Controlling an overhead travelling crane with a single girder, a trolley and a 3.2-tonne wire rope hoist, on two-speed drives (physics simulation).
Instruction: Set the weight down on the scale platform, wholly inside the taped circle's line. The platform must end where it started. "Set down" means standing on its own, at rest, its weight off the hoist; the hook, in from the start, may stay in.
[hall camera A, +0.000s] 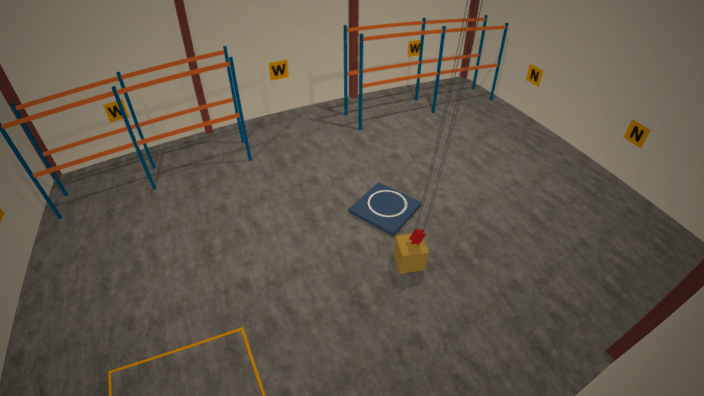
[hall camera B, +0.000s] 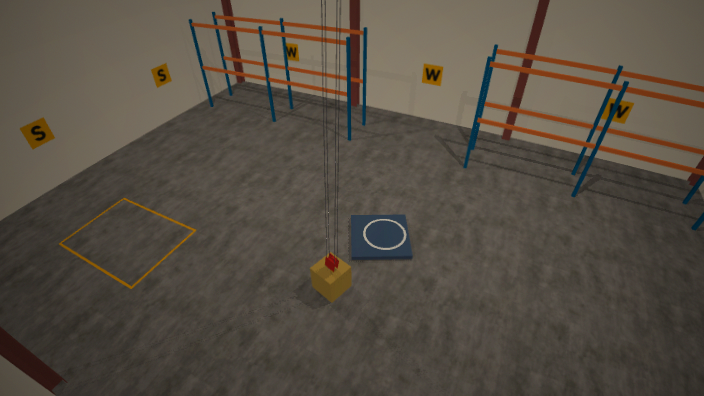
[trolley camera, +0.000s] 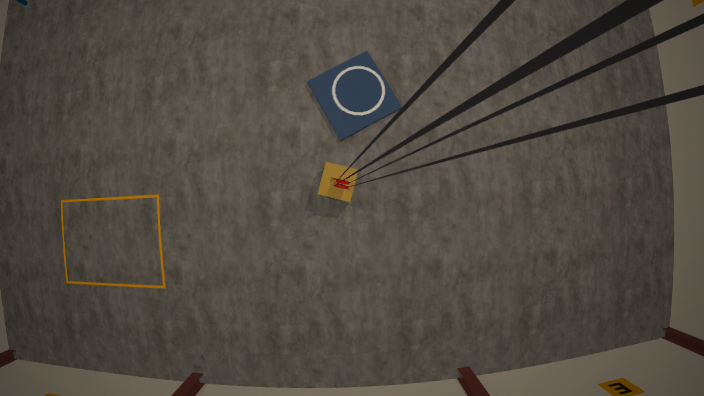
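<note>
The weight, a yellow block (hall camera A: 411, 261) (hall camera B: 331, 287) (trolley camera: 327, 171), hangs upright low over the floor, its shadow close under it. My gripper, the red hook (hall camera A: 417, 237) (hall camera B: 331, 262) (trolley camera: 341, 184), is engaged at its top on straight ropes. The blue scale platform (hall camera A: 359, 210) (hall camera B: 357, 251) (trolley camera: 319, 89) lies flat beside it, with a gap between them in the trolley view. The white taped circle (hall camera A: 388, 216) (hall camera B: 364, 234) (trolley camera: 333, 90) on the platform is bare. The hook's join to the weight is too small to see clearly.
An orange floor rectangle (hall camera A: 176, 350) (hall camera B: 95, 266) (trolley camera: 161, 241) lies left of the weight in the trolley view. One blue-and-orange rack (hall camera A: 138, 150) (hall camera B: 349, 90) and another rack (hall camera A: 361, 82) (hall camera B: 600, 139) stand along the W wall.
</note>
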